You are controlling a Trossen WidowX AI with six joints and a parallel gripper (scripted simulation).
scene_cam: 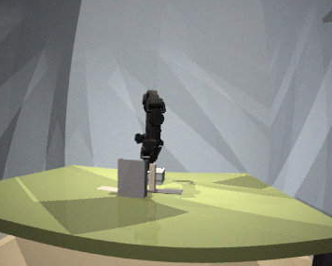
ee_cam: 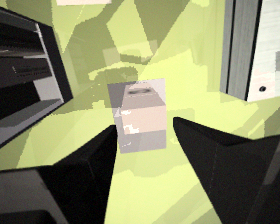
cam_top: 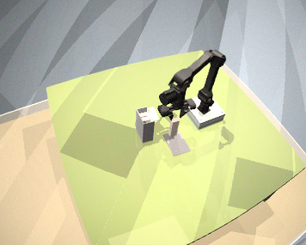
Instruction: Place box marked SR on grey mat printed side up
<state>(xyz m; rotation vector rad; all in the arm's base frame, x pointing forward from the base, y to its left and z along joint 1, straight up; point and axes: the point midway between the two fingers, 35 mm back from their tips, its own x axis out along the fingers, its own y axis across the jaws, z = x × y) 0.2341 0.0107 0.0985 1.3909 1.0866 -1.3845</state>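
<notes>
Right now the grey mat is 10 mm ahead of my gripper tip, 60 mm to the left of it and 130 mm below it. Also, from my gripper tip: white card 10 mm ahead, 190 mm to the right, 130 mm below.
</notes>
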